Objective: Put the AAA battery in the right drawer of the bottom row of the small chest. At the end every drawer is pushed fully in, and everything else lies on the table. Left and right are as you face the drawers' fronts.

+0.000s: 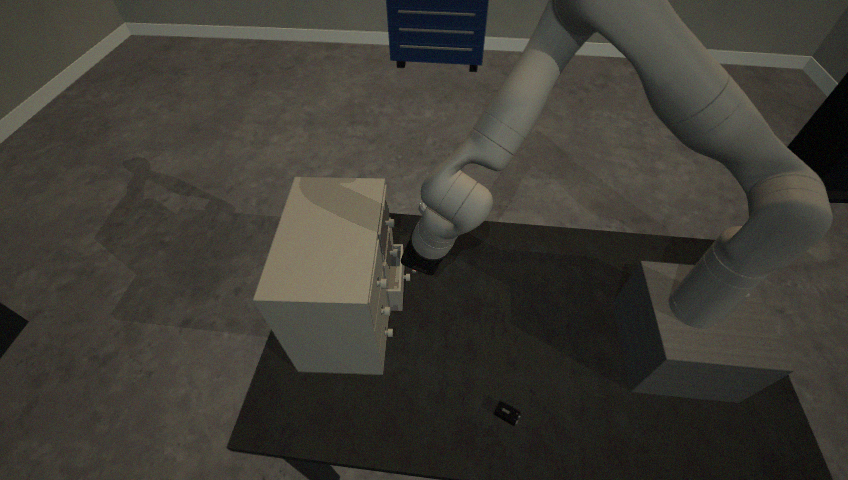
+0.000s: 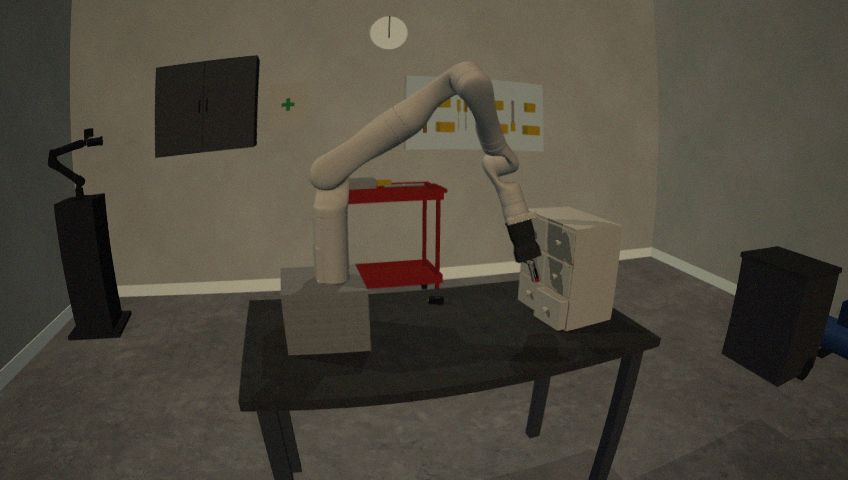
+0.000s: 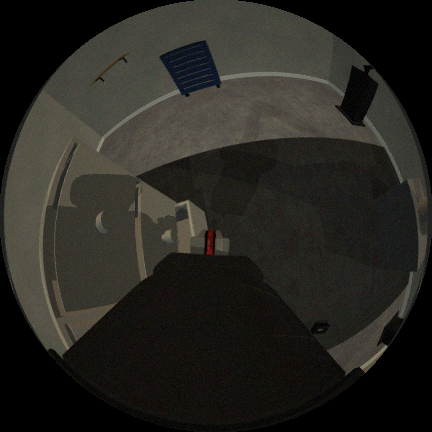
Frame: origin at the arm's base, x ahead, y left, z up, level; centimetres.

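Seen in the pictures: gripper, fingertip midpoint: [image 2: 536, 281] [image 3: 209, 238]; arm's base, origin of the base link: [image 1: 692, 307] [image 2: 332, 278].
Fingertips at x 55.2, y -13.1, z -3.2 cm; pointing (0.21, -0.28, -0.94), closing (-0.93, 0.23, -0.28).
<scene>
Pixels of each thing's top centre, then the offset from my fingertips to it. Level surfaces: height alone.
- small cream chest, middle of its top: [image 1: 326, 232] [image 2: 572, 216] dx +16.5, dy +5.9, dz +16.6 cm
- black AAA battery, middle of its top: [image 3: 207, 247] [image 1: 416, 262] [image 2: 535, 276] dx +0.2, dy +1.1, dz +1.0 cm
- small black box-like object, middle of its top: [image 1: 508, 412] [image 3: 321, 329] [image 2: 435, 297] dx -19.2, dy +29.0, dz -12.2 cm
- table, its level: dz -14.0 cm
The small cream chest [image 1: 321, 237] [image 2: 595, 279] [image 3: 92, 272] stands on the dark table. Its bottom right drawer [image 1: 395, 299] [image 2: 553, 310] [image 3: 198, 220] is pulled out; the other drawers look pushed in. My gripper [image 1: 414, 272] [image 2: 534, 277] [image 3: 209, 238] is shut on the red and black AAA battery [image 1: 413, 271] [image 2: 537, 279] [image 3: 210, 239]. It holds the battery above table height, tilted, close to the open drawer's front edge and higher than it. Whether the battery is over the drawer's inside or just before its front panel is hard to tell. The drawer's inside is partly hidden.
A small black box-like object [image 1: 507, 412] [image 2: 436, 300] [image 3: 320, 328] lies on the table [image 1: 380, 425] [image 2: 416, 380], away from the chest. The robot's base block [image 1: 708, 374] [image 2: 327, 321] stands opposite the drawer fronts. Shut drawers with round knobs rise beside and above the open drawer.
</scene>
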